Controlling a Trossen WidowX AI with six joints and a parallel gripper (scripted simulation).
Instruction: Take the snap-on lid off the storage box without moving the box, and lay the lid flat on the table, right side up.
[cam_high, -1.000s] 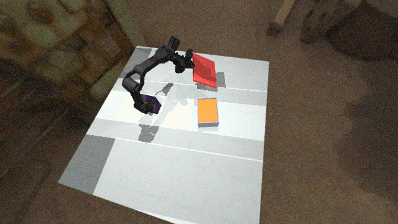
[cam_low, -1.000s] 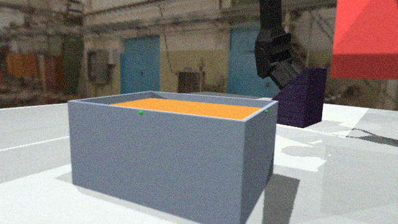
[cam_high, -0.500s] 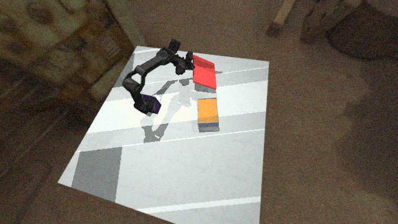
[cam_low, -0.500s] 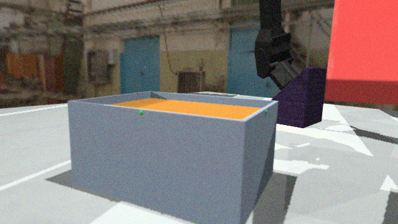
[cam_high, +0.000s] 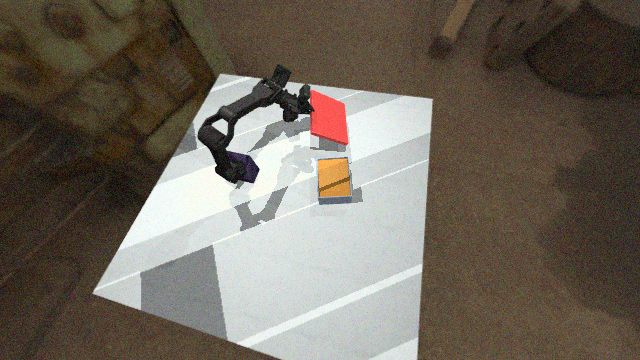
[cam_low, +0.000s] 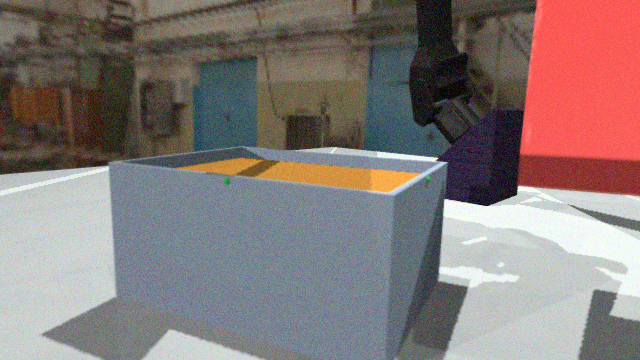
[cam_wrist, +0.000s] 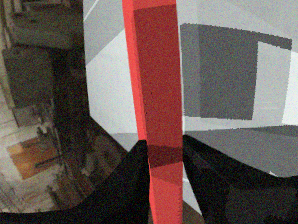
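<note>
My gripper tip is 70 mm short of the lid, 20 mm to the right of it and 40 mm above it. Also, from my gripper tip: grey-blue storage box 120 mm ahead, 240 mm to the right, 160 mm below.
</note>
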